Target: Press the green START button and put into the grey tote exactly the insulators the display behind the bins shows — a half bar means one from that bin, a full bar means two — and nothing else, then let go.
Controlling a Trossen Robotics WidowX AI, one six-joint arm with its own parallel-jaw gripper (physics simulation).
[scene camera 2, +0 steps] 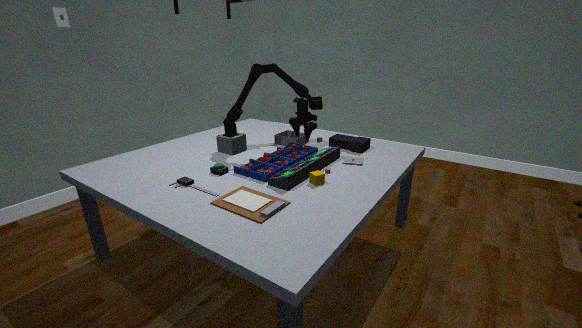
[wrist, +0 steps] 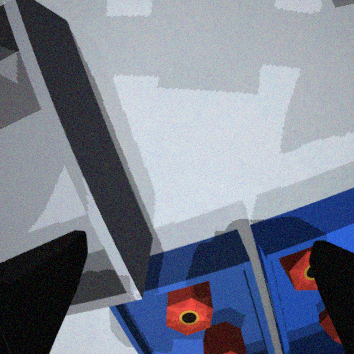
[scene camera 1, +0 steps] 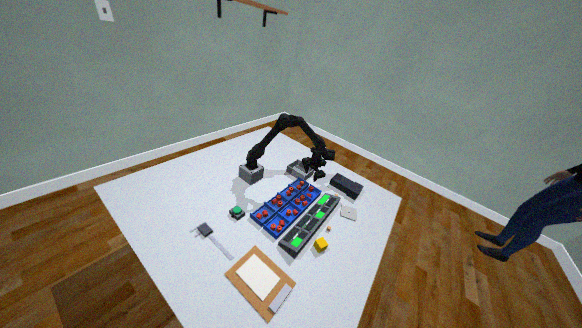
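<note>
My gripper point(scene camera 1: 313, 171) point(scene camera 2: 302, 137) point(wrist: 201, 248) is open and empty, pointing down above the far end of the blue bins point(scene camera 1: 268, 230) point(scene camera 2: 250, 174) point(wrist: 227, 285), beside the grey tote point(scene camera 1: 294, 168) point(scene camera 2: 280, 139) point(wrist: 100, 140). In the wrist view, a red insulator point(wrist: 189, 317) lies in the bin between the fingertips, lower down. A second red insulator point(wrist: 305, 272) is partly behind the right finger. Part of the tote's inside is out of view. The display point(scene camera 1: 295, 252) point(scene camera 2: 287, 183) has green-lit bars; their exact lengths are hard to tell. The green START button point(scene camera 1: 237, 210) point(scene camera 2: 218, 165) stands left of the bins.
A black box point(scene camera 1: 346, 186) point(scene camera 2: 349, 143) stands beyond the display. A yellow cube point(scene camera 1: 321, 244) point(scene camera 2: 317, 177), a small brown cube point(scene camera 1: 329, 228) point(scene camera 2: 328, 171) and a pale plate point(scene camera 1: 348, 213) point(scene camera 2: 353, 161) lie beside it. A clipboard point(scene camera 1: 235, 276) point(scene camera 2: 218, 202) and a caliper point(scene camera 1: 205, 230) point(scene camera 2: 185, 181) lie nearer.
</note>
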